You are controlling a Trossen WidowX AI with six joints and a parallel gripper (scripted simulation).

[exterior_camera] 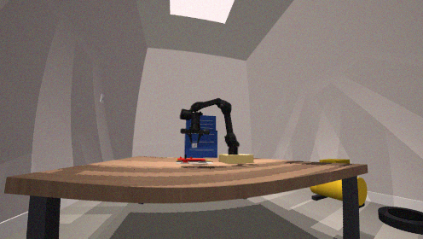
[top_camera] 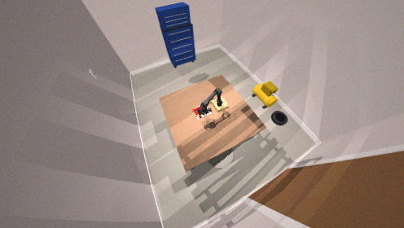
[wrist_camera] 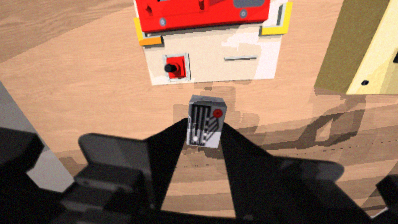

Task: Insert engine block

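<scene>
Right now my gripper tip is 150 mm to the left of the grey base plate, 120 mm above it and 10 mm past it. Round my gripper tip: grey engine block 10 mm below.
</scene>
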